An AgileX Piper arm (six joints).
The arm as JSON. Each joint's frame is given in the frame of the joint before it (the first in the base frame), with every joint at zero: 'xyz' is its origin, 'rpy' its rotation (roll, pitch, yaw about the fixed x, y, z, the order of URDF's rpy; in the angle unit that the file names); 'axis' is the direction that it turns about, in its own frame. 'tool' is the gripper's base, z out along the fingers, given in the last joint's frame.
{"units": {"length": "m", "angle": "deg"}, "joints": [
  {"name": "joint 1", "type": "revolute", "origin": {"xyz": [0.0, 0.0, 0.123], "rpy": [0.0, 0.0, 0.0]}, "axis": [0.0, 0.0, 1.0]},
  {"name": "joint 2", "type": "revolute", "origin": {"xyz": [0.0, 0.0, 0.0], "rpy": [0.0, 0.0, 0.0]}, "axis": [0.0, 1.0, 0.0]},
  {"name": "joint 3", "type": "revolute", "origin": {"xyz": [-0.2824, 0.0, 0.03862], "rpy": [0.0, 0.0, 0.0]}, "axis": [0.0, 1.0, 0.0]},
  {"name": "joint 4", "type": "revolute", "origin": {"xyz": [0.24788, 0.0, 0.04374], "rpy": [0.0, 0.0, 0.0]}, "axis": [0.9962, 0.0, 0.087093]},
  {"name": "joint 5", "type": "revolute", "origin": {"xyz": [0.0, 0.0, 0.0], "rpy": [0.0, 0.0, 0.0]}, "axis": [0.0, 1.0, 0.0]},
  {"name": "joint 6", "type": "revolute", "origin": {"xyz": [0.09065, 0.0, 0.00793], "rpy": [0.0, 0.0, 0.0]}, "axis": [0.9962, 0.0, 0.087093]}
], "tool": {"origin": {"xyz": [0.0, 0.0, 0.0], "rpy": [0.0, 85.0, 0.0]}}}
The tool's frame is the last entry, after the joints.
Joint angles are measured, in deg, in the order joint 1, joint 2, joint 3, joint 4, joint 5, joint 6. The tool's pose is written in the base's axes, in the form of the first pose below.
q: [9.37, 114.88, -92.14, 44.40, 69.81, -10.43]
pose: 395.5 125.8 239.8; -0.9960 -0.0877 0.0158; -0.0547 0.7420 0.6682; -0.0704 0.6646 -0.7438
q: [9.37, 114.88, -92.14, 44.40, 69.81, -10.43]
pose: 395.5 125.8 239.8; -0.9960 -0.0877 0.0158; -0.0547 0.7420 0.6682; -0.0704 0.6646 -0.7438
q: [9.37, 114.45, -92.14, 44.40, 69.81, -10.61]
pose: 394.6 125.7 242.9; -0.9952 -0.0958 0.0214; -0.0569 0.7410 0.6691; -0.0799 0.6646 -0.7429
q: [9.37, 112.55, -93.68, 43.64, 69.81, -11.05]
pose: 393.3 124.6 262.7; -0.9871 -0.1465 0.0645; -0.0665 0.7420 0.6671; -0.1456 0.6542 -0.7422
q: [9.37, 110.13, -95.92, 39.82, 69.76, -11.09]
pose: 390.8 119.9 286.6; -0.9687 -0.2142 0.1253; -0.0892 0.7718 0.6296; -0.2316 0.5988 -0.7667
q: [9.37, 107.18, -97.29, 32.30, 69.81, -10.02]
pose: 384.4 109.7 307.3; -0.9462 -0.2613 0.1909; -0.1211 0.8330 0.5398; -0.3001 0.4876 -0.8199
